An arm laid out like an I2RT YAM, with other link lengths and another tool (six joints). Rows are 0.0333 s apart.
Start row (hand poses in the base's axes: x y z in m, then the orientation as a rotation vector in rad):
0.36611, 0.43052, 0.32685, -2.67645, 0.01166, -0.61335
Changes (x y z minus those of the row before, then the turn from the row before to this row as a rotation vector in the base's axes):
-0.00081, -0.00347, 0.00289, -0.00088, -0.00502, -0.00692
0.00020, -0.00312, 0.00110, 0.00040, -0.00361, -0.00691
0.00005, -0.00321, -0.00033, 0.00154, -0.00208, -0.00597
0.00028, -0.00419, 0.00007, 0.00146, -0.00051, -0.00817
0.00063, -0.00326, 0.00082, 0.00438, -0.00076, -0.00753
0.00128, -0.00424, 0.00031, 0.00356, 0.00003, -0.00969
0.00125, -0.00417, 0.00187, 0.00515, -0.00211, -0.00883
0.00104, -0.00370, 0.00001, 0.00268, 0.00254, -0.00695
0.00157, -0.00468, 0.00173, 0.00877, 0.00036, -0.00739
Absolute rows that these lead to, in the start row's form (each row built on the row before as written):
0.36530, 0.42705, 0.32974, -2.67677, 0.01928, -0.62236
0.36550, 0.42393, 0.33084, -2.67627, 0.02767, -0.62927
0.36555, 0.42072, 0.33051, -2.67499, 0.03557, -0.63363
0.36583, 0.41653, 0.33058, -2.67459, 0.04683, -0.63659
0.36646, 0.41327, 0.33140, -2.67117, 0.05805, -0.63913
0.36774, 0.40903, 0.33171, -2.66904, 0.07211, -0.64143
0.36899, 0.40486, 0.33358, -2.66449, 0.08490, -0.64597
0.37003, 0.40116, 0.33359, -2.66363, 0.09571, -0.64424
0.37160, 0.39648, 0.33532, -2.65618, 0.10828, -0.64423

